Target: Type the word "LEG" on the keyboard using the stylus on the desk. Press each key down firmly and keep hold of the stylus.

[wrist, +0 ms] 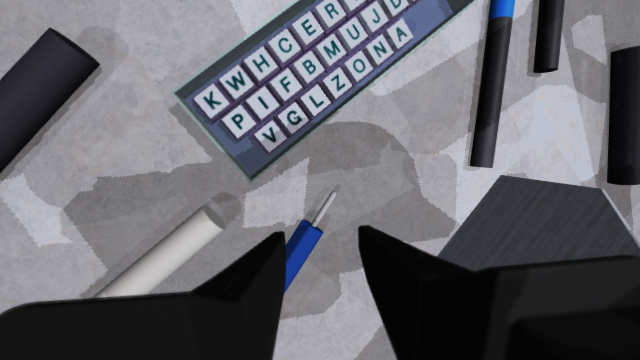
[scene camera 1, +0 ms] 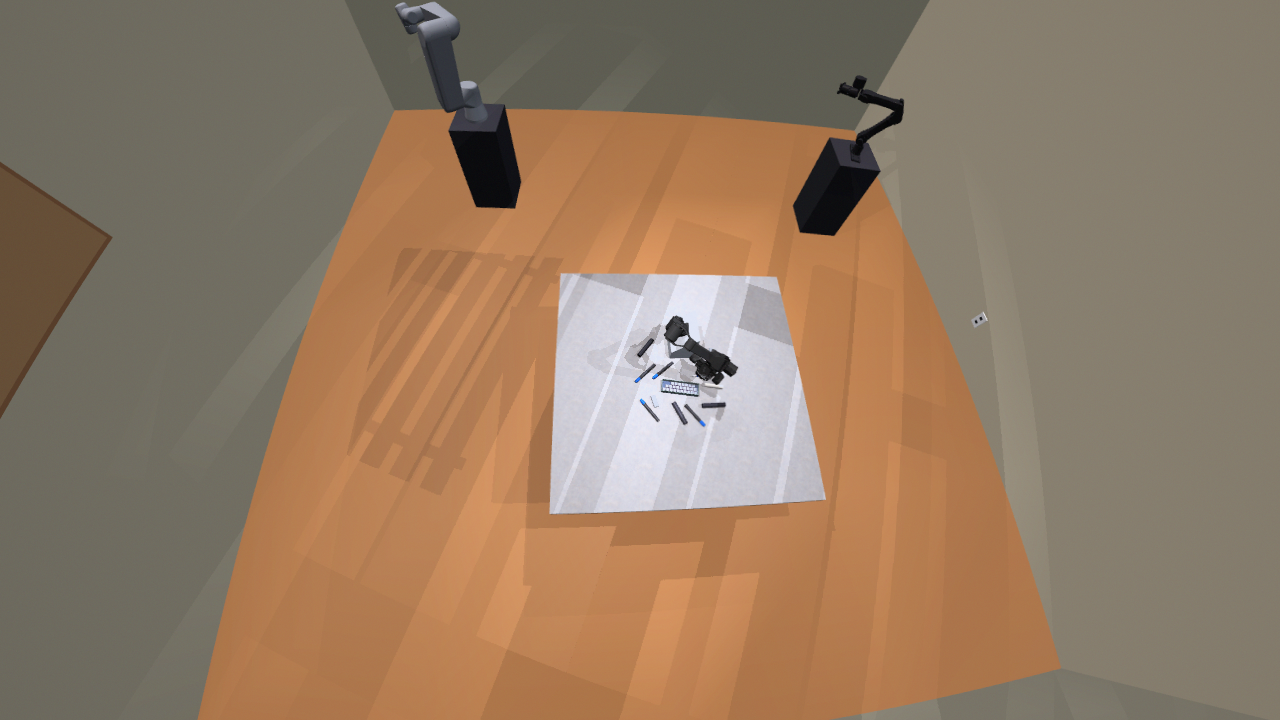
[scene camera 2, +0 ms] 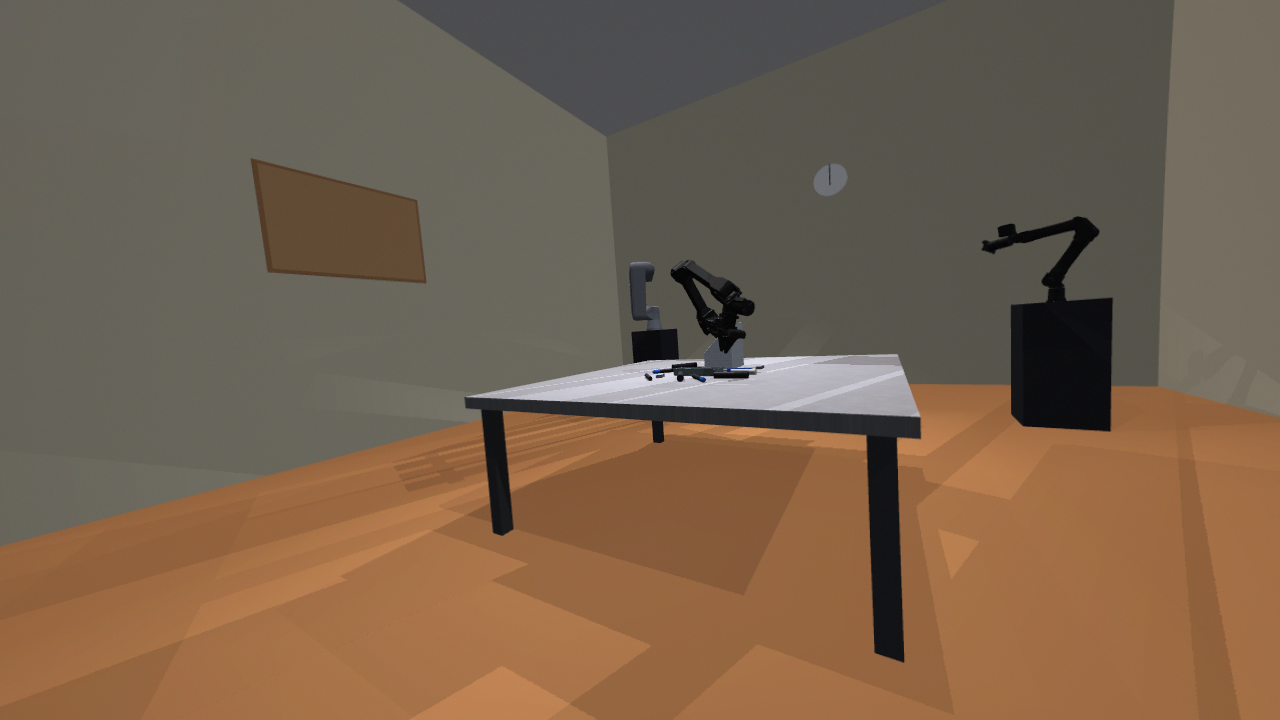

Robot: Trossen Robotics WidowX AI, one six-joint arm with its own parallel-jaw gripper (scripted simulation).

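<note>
In sight: my gripper, a stylus, a white cylinder. Wrist view: my gripper too.
</note>
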